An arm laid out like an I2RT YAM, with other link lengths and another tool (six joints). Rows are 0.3 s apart.
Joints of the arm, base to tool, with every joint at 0 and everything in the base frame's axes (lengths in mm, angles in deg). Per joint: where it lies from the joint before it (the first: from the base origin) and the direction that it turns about. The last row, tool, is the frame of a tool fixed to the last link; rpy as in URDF.
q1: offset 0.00 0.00 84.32 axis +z
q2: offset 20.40 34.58 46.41 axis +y
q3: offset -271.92 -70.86 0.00 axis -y
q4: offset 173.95 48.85 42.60 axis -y
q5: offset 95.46 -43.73 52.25 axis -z
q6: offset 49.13 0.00 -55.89 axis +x
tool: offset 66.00 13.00 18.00 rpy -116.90 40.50 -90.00
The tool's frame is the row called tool.
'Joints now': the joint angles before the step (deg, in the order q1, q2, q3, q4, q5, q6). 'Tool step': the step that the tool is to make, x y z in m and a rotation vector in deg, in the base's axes. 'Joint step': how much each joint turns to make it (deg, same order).
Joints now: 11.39, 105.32, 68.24, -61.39, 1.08, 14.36
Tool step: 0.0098, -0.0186, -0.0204, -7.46, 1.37, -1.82
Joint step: -1.31, 5.29, 0.38, 2.03, 6.88, 1.72
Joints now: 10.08, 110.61, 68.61, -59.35, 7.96, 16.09
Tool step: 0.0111, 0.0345, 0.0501, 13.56, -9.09, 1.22
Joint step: 1.85, -9.02, 4.17, -1.62, -11.56, -0.50
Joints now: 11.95, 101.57, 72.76, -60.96, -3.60, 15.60
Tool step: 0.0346, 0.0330, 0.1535, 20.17, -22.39, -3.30
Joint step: 0.19, -9.90, 26.02, -8.36, -13.66, 7.07
